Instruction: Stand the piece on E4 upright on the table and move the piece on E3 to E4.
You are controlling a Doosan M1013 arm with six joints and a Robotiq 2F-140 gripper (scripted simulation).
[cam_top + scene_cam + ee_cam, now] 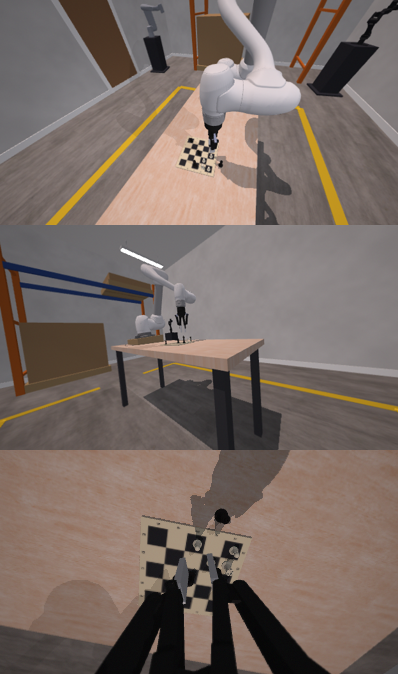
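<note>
My hand is 70 mm short of the pale piece, 40 mm to the left of it and 110 mm above it. Round my hand: chessboard 10 mm behind, 80 mm to the right, 130 mm below.
</note>
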